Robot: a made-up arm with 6 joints. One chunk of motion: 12 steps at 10 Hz.
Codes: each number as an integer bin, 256 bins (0 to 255) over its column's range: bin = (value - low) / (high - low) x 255, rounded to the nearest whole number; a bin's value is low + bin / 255 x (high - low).
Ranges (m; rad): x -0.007..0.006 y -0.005..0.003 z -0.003..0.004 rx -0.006..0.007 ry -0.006..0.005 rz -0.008..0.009
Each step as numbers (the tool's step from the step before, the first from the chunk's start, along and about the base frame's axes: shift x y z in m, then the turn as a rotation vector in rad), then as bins.
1 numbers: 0.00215 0.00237 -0.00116 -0.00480 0.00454 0.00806
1 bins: 179 235 67 24 244 241
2 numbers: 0.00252 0.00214 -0.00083 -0.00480 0.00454 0.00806
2 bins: 187 228 79 24 244 241
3 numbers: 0.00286 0.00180 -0.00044 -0.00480 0.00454 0.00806
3 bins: 193 217 93 24 244 241
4 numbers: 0.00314 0.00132 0.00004 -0.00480 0.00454 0.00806
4 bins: 199 201 111 24 244 241
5 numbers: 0.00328 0.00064 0.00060 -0.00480 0.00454 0.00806
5 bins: 202 180 131 24 244 241
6 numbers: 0.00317 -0.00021 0.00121 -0.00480 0.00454 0.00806
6 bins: 199 153 153 24 244 241
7 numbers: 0.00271 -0.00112 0.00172 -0.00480 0.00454 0.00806
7 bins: 190 124 172 24 244 241
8 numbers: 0.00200 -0.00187 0.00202 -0.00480 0.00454 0.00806
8 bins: 177 100 183 24 244 241
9 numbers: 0.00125 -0.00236 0.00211 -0.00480 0.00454 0.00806
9 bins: 162 84 186 24 244 241
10 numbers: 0.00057 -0.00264 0.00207 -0.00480 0.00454 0.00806
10 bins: 148 75 185 24 244 241
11 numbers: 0.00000 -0.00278 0.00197 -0.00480 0.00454 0.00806
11 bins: 137 71 181 24 244 241
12 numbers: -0.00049 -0.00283 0.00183 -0.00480 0.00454 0.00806
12 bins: 128 69 176 24 244 241
